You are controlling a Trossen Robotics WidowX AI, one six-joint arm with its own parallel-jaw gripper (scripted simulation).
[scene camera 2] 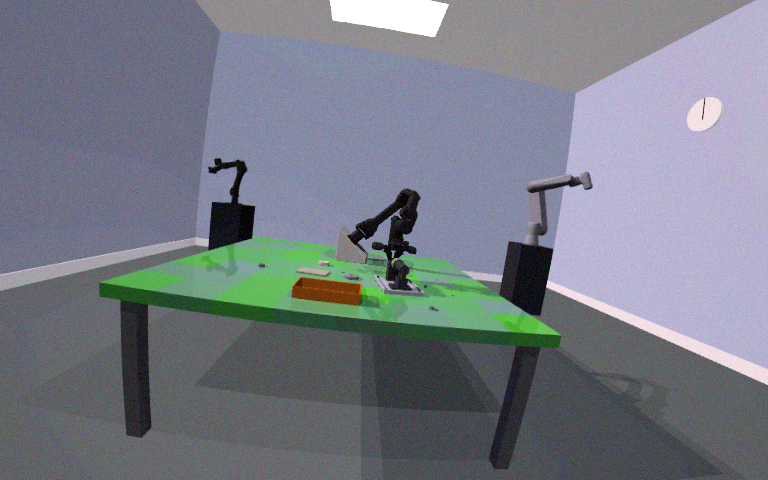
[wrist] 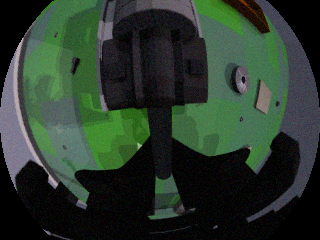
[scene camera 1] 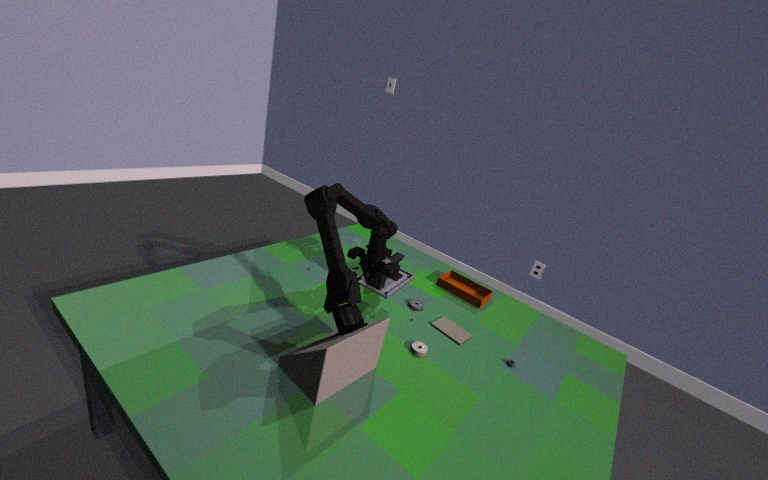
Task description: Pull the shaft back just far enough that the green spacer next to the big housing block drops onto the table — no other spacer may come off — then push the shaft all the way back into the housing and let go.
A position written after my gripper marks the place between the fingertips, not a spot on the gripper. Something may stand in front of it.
In view: my gripper (scene camera 1: pixel 368 281) and an orange tray (scene camera 2: pixel 304 288).
My gripper shows as well in the wrist view (wrist: pixel 158 137). The orange tray shows as well in scene camera 1 (scene camera 1: pixel 472 292).
